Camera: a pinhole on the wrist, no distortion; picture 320 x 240 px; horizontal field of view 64.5 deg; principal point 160.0 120.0 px. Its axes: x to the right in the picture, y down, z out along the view. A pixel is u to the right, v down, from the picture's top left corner.
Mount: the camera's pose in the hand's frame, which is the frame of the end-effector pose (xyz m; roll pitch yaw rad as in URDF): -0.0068 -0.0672 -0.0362 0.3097 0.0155 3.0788
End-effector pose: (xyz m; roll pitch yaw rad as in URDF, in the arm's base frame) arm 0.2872 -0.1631 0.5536 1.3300 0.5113 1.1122
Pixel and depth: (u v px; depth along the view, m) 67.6 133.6 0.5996
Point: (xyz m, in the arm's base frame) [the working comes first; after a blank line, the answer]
In the camera's frame: -0.2185 0.0322 0.5996

0.8742 -0.1377 0.6245
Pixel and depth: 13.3 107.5 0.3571
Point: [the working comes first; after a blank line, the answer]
In the camera's frame: -0.2066 -0.0176 0.3571

0.6434 -0.0790 0.5560
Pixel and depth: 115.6 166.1 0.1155
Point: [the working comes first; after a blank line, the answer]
In the camera's frame: -0.0202 0.0210 0.1155

0.3665 -0.2078 0.5192
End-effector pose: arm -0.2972 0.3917 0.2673 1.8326 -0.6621 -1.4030
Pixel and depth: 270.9 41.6 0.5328
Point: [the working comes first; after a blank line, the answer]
In the camera's frame: 0.2330 -0.1647 0.5328

-0.8079 0.5794 0.2460
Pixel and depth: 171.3 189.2 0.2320
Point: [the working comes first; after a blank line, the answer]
In the camera's frame: 0.0103 0.0633 0.2320

-0.4688 0.3122 0.1707
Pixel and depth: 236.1 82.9 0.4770
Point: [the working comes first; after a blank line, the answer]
In the camera's frame: 0.1431 -0.0698 0.4770

-0.7358 0.4607 0.2158
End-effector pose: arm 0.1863 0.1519 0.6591 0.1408 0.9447 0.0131
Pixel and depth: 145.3 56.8 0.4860
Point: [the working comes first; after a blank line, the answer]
In the camera's frame: -0.0282 -0.1211 0.4860

0.5379 0.2943 0.8761
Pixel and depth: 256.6 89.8 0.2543
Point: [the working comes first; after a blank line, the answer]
In the camera's frame: 0.0969 -0.0303 0.2543

0.2890 0.1706 0.8575
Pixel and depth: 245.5 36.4 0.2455
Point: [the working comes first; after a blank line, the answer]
In the camera's frame: 0.0828 -0.0809 0.2455

0.2847 0.2180 0.8334
